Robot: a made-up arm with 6 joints. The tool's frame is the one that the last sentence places.
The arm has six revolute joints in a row. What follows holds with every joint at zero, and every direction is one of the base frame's.
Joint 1 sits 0.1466 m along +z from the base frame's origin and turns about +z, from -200.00 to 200.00 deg.
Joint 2 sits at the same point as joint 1 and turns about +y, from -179.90 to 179.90 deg.
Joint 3 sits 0.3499 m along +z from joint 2 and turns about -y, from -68.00 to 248.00 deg.
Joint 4 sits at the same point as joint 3 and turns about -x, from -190.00 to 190.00 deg.
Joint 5 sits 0.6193 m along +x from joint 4 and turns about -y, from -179.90 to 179.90 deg.
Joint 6 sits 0.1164 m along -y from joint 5 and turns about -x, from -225.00 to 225.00 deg.
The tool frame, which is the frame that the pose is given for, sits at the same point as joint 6; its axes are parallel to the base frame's.
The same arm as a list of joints. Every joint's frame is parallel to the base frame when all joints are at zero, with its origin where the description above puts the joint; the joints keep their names.
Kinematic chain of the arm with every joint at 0, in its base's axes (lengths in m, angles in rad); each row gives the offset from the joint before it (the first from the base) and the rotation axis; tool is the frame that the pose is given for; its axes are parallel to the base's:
joint 1: xyz 0 0 0.1466 axis +z
joint 2: xyz 0 0 0 axis +y
joint 3: xyz 0 0 0.3499 axis -y
joint 4: xyz 0 0 0 axis -x
joint 5: xyz 0.6193 0 0 axis -y
joint 6: xyz 0 -0.1164 0 axis -x
tool: xyz 0 0 0
Joint limits (rad, base to tool): -3.4907..3.4907 -3.1398..3.1398 -1.1868..4.3284 -3.3161..3.3161 -3.1398..3.1398 -3.927..3.927

